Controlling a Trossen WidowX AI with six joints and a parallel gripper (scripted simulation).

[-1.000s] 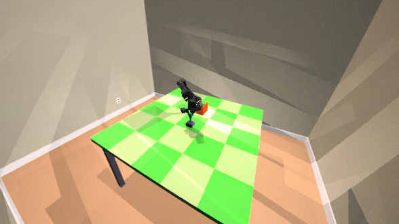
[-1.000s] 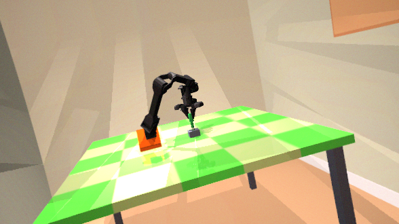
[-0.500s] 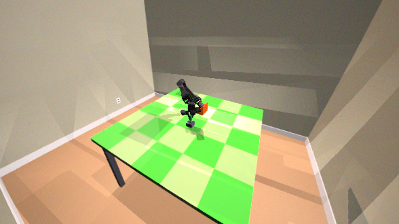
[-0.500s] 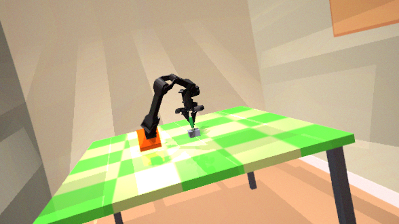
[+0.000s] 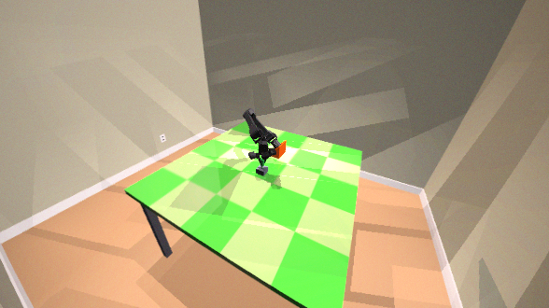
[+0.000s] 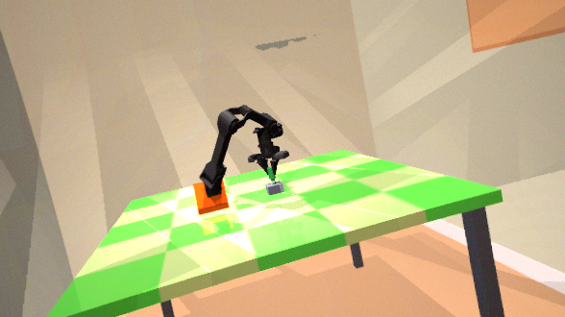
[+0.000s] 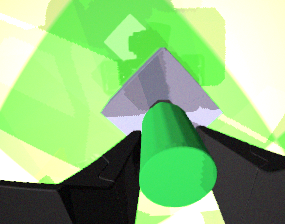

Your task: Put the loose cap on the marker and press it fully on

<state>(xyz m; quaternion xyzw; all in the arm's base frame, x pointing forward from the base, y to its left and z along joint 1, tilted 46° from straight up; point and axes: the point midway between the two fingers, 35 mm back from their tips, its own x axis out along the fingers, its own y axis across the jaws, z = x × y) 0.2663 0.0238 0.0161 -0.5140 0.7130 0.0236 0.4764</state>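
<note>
Right now my gripper tip is 10 mm below the green cap. From my gripper tip the other things lie so: grey holder block: 60 mm below.
</note>
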